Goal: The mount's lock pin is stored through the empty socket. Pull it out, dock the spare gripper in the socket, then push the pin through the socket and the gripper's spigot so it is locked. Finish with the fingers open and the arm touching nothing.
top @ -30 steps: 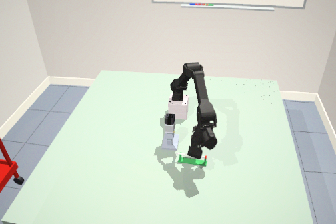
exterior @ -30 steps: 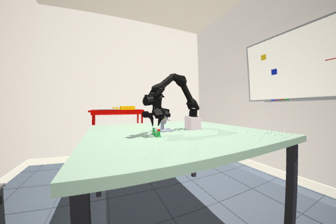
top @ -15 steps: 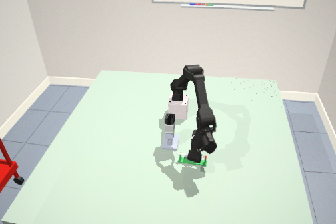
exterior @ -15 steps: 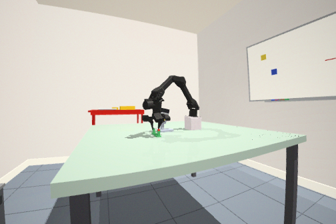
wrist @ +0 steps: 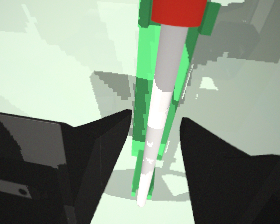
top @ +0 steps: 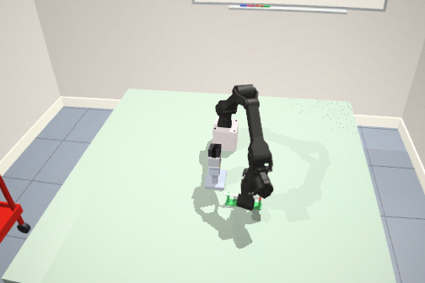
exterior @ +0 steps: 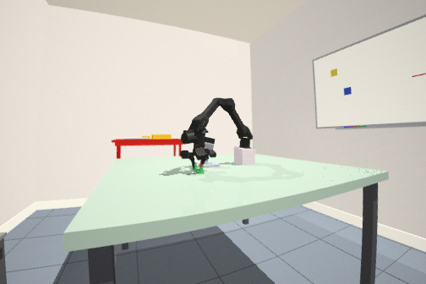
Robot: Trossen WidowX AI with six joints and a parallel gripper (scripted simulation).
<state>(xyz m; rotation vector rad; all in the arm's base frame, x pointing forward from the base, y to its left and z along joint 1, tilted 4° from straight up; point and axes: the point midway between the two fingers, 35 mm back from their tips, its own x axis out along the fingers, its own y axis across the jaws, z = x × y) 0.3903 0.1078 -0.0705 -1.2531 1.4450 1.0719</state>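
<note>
Right now the green rack is 1 cm to the left of my gripper tip and 1 cm above it. Round my gripper tip: spare gripper: 12 cm behind, 11 cm to the right, 11 cm above; then grey-blue mount: 12 cm behind, 11 cm to the right, 4 cm above.
</note>
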